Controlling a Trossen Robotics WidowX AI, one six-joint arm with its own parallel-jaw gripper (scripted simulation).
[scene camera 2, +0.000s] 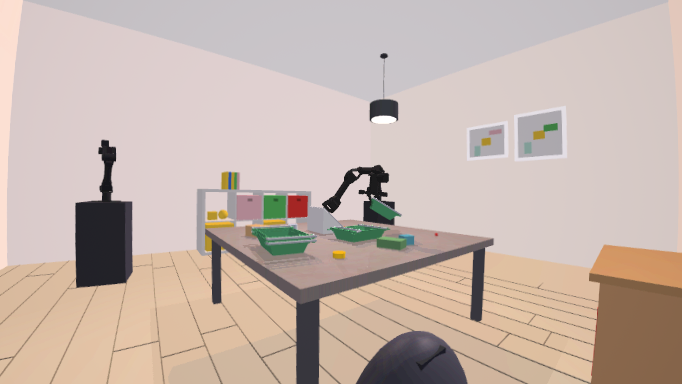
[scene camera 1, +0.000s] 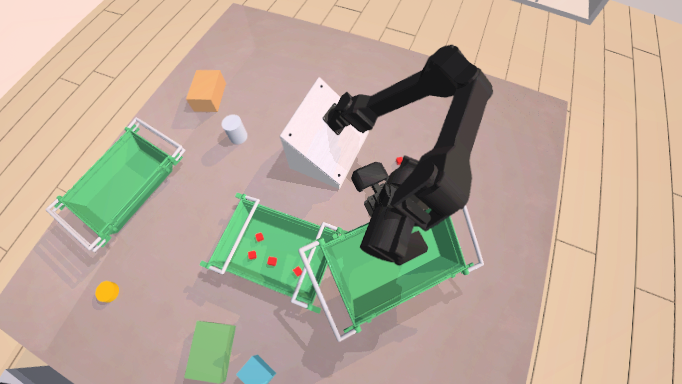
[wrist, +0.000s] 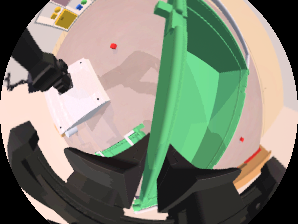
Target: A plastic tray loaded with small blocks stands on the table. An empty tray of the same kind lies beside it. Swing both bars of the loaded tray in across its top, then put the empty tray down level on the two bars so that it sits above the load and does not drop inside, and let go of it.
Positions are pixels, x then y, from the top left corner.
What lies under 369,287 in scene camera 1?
A green tray.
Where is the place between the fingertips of my gripper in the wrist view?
154,137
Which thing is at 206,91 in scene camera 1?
An orange box.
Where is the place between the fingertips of my gripper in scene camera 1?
At 379,223
